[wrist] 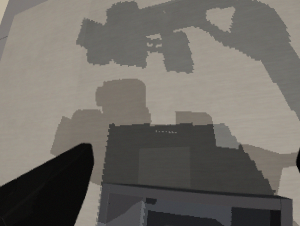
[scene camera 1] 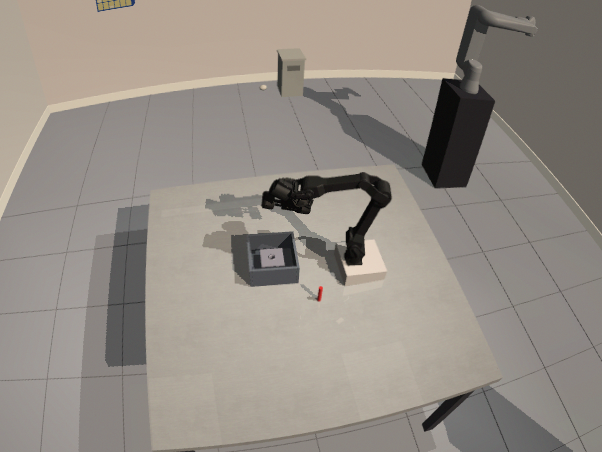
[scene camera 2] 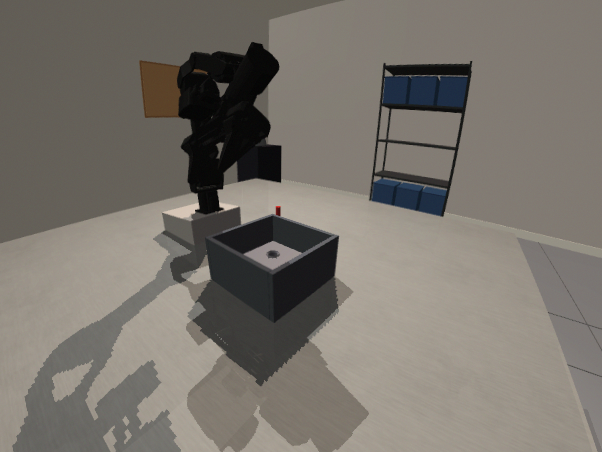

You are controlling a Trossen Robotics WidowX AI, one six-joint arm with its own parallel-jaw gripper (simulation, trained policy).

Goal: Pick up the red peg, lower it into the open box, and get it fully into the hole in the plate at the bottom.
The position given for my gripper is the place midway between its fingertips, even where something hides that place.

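Observation:
I can see my gripper (scene camera 2: 204, 177), which is visible in the wrist view (wrist: 196, 154) too. There is a dark grey box (scene camera 2: 273, 293), and scene camera 1 (scene camera 1: 289, 274) gives me a sight of that box as well. A light grey plate (scene camera 2: 271, 255) is also visible to me.

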